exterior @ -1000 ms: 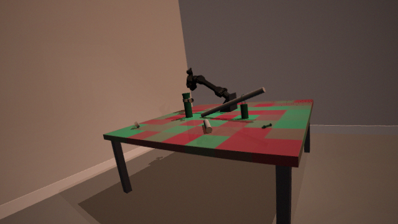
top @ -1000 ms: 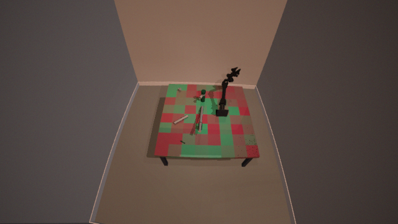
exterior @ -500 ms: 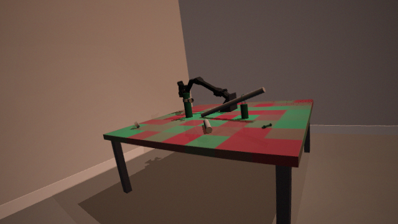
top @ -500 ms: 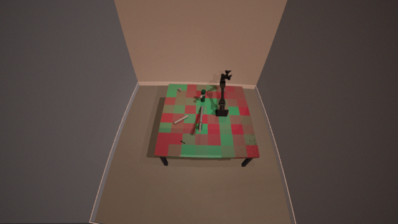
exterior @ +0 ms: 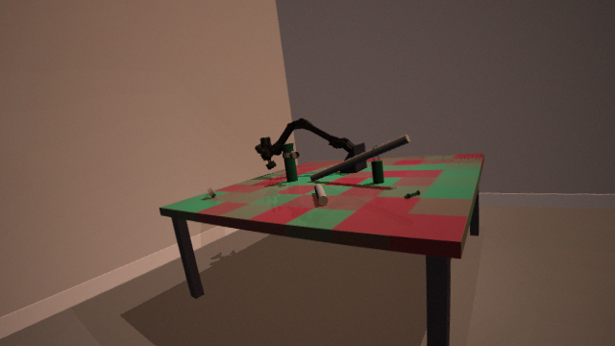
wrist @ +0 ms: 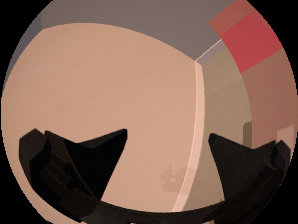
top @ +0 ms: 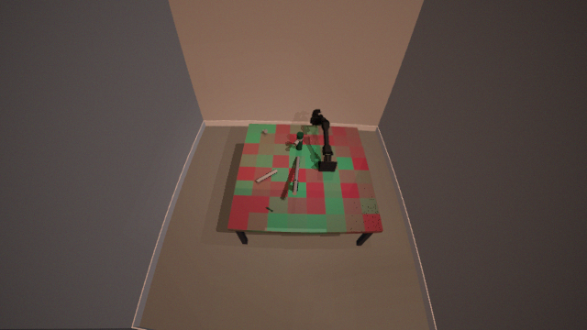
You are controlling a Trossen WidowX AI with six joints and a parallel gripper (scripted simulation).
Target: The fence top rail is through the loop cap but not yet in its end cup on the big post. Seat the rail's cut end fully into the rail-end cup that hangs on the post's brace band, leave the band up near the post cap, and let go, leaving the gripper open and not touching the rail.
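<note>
Now: the rail-end cup 28 cm ahead of my gripper tip, 51 cm to the left of it and 4 cm above it. Also, from my gripper tip: small green post (28 cm ahead, 97 cm to the left); then small pale fitting (66 cm ahead, 22 cm to the left, 9 cm below); then short pipe piece (55 cm ahead, 84 cm to the left, 8 cm below).
</note>
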